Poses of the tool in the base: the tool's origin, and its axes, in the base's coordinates. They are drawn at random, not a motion.
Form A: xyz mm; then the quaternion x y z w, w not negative.
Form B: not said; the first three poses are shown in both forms.
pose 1, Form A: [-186.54 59.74 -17.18 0.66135 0.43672 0.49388 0.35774]
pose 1, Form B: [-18.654 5.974 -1.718 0.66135 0.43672 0.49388 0.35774]
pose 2, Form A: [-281.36 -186.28 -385.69 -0.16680 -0.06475 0.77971 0.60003]
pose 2, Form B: [-28.136 -18.628 -38.569 -0.16680 -0.06475 0.77971 0.60003]
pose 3, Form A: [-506.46 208.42 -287.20 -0.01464 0.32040 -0.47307 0.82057]
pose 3, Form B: [-50.646 20.842 -28.720 -0.01464 0.32040 -0.47307 0.82057]
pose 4, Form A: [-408.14 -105.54 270.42 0.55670 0.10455 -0.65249 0.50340]
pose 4, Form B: [-40.814 -10.554 27.042 0.55670 0.10455 -0.65249 0.50340]
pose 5, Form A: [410.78 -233.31 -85.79 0.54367 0.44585 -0.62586 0.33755]
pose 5, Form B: [41.078 -23.331 -8.579 0.54367 0.44585 -0.62586 0.33755]
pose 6, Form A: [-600.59 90.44 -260.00 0.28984 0.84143 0.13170 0.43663]
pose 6, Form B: [-60.059 9.044 -26.000 0.28984 0.84143 0.13170 0.43663]
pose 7, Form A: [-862.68 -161.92 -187.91 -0.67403 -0.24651 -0.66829 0.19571]
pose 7, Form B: [-86.268 -16.192 -18.791 -0.67403 -0.24651 -0.66829 0.19571]
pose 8, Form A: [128.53 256.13 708.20 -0.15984 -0.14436 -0.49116 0.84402]
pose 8, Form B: [12.853 25.613 70.820 -0.15984 -0.14436 -0.49116 0.84402]
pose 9, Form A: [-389.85 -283.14 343.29 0.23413 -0.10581 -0.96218 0.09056]
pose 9, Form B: [-38.985 -28.314 34.329 0.23413 -0.10581 -0.96218 0.09056]
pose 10, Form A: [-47.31 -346.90 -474.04 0.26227 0.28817 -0.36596 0.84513]
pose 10, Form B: [-4.731 -34.690 -47.404 0.26227 0.28817 -0.36596 0.84513]
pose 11, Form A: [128.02 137.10 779.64 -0.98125 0.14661 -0.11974 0.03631]
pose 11, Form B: [12.802 13.710 77.964 -0.98125 0.14661 -0.11974 0.03631]
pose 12, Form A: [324.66 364.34 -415.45 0.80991 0.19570 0.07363 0.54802]
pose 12, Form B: [32.466 36.434 -41.545 0.80991 0.19570 0.07363 0.54802]
